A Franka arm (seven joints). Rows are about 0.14 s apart.
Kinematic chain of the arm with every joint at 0, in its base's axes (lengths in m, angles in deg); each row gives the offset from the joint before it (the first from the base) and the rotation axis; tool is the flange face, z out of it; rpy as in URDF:
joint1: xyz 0 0 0.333 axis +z
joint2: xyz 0 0 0 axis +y
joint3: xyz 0 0 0.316 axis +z
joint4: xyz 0.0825 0 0 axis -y
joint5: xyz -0.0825 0 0.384 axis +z
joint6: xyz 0 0 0 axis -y
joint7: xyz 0.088 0 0 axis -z
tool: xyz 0 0 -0.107 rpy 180 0 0
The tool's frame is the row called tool.
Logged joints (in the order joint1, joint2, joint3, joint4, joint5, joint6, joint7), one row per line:
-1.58 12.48 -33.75 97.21 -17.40 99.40 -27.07
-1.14 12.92 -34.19 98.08 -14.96 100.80 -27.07
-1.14 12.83 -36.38 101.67 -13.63 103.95 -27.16
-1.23 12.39 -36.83 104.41 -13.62 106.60 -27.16
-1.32 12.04 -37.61 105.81 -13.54 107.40 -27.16
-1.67 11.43 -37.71 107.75 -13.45 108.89 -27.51
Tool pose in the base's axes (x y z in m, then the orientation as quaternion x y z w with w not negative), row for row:
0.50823 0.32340 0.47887 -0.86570 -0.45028 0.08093 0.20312
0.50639 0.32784 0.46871 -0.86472 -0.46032 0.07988 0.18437
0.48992 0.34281 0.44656 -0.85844 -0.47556 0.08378 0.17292
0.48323 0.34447 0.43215 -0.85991 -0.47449 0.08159 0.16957
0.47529 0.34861 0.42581 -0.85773 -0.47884 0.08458 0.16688
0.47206 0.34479 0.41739 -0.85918 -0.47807 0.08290 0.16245
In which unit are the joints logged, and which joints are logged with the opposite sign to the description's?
The joints are logged in degrees. Opposite sign: joint3, joint4, joint5.
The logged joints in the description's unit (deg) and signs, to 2 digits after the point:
-1.58 12.48 33.75 -97.21 17.40 99.40 -27.07
-1.14 12.92 34.19 -98.08 14.96 100.80 -27.07
-1.14 12.83 36.38 -101.67 13.63 103.95 -27.16
-1.23 12.39 36.83 -104.41 13.62 106.60 -27.16
-1.32 12.04 37.61 -105.81 13.54 107.40 -27.16
-1.67 11.43 37.71 -107.75 13.45 108.89 -27.51

